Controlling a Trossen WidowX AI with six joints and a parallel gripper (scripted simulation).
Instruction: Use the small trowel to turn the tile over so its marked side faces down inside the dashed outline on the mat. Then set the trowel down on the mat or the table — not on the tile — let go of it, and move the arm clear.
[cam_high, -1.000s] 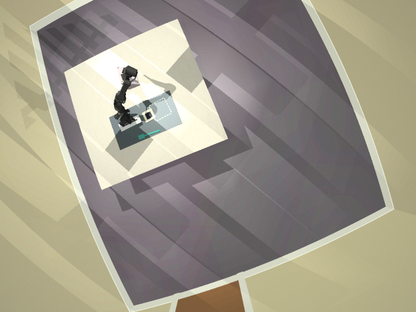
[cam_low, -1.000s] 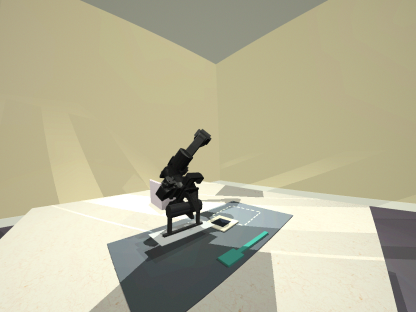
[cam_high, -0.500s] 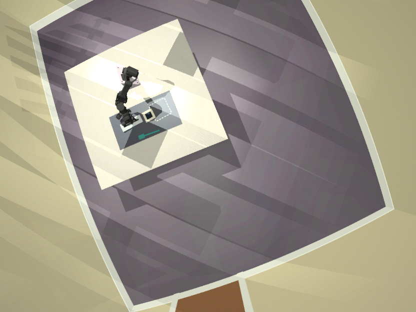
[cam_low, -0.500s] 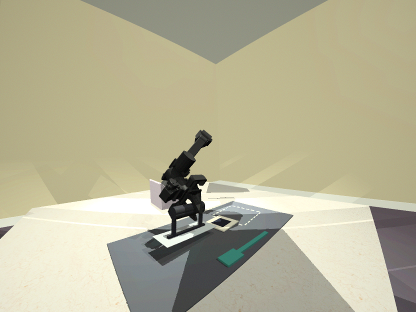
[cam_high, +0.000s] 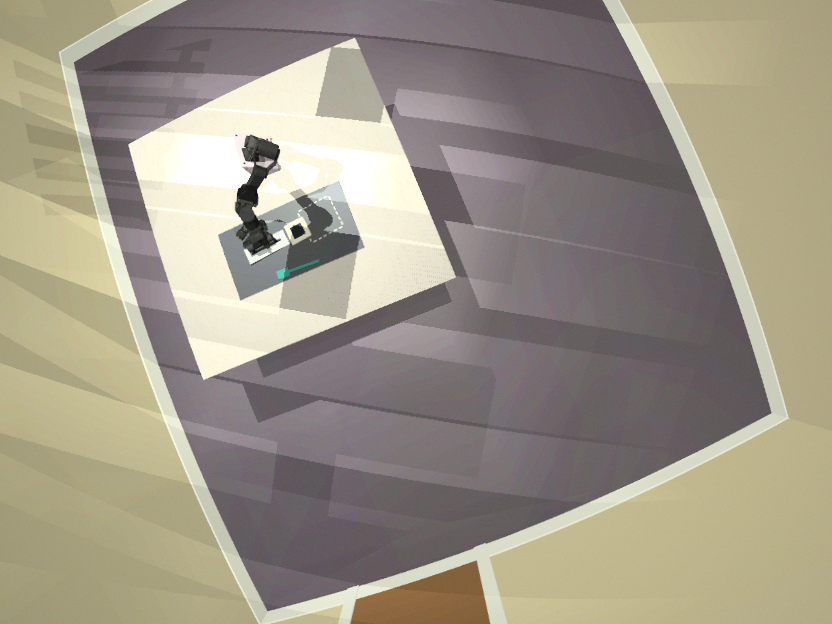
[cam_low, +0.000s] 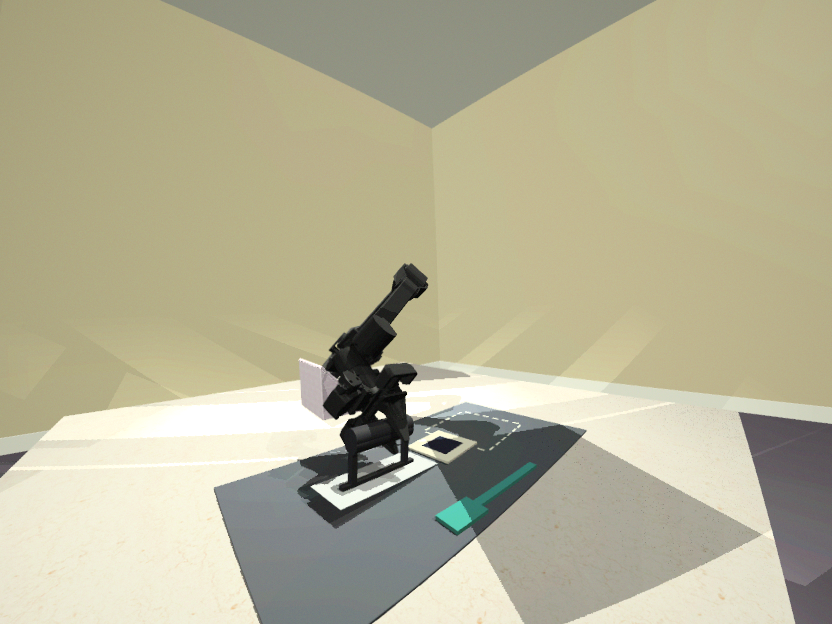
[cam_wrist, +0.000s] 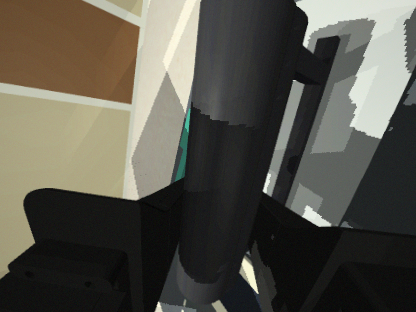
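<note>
The dark mat is 1 cm behind my gripper tip, 8 cm to the left of it and 8 cm below it. Also, from my gripper tip: teal trowel: 12 cm ahead, 5 cm to the left, 6 cm below; then tile: 4 cm behind, 13 cm to the left, 6 cm below.
</note>
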